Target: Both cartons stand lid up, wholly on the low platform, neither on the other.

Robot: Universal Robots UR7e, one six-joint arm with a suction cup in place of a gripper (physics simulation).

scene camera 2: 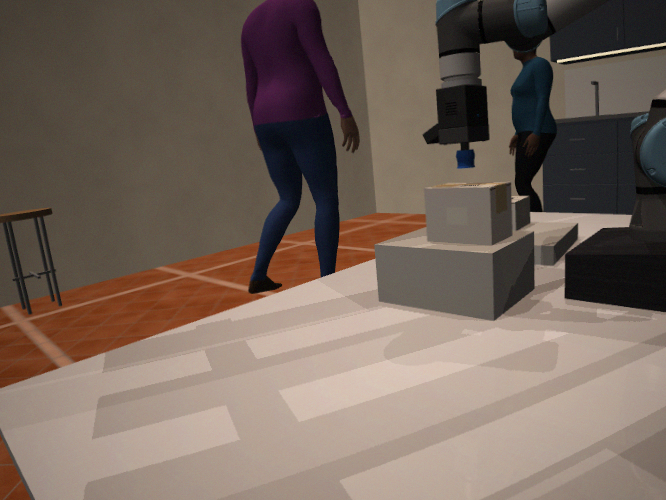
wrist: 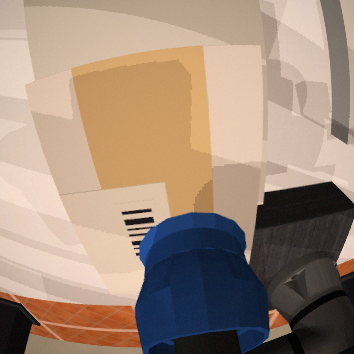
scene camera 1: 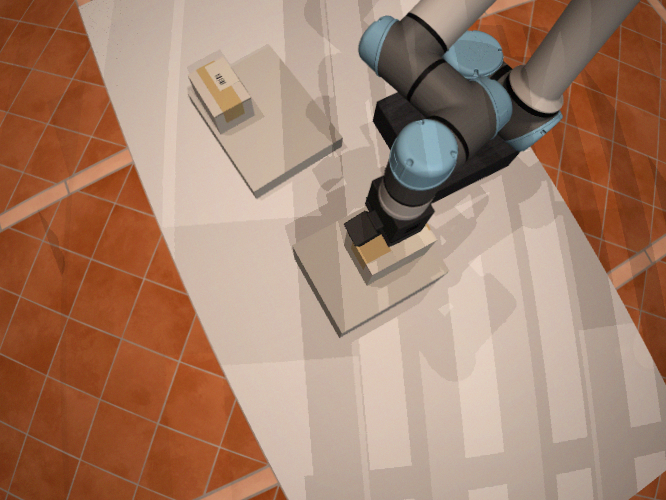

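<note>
One carton stands on the low platform, close to its left edge in scene camera 1, with tape and a barcode label on top. The other carton stands upright on the taller grey block, with its taped, labelled face up. My suction gripper is open, its blue cup pointing down above this second carton with a visible gap and no contact. In scene camera 1 the arm hides the cup and part of this carton's top.
The black robot base stands beside the block and the low platform. A person in purple stands beyond the table, and a person in teal is further back. A stool stands at far left.
</note>
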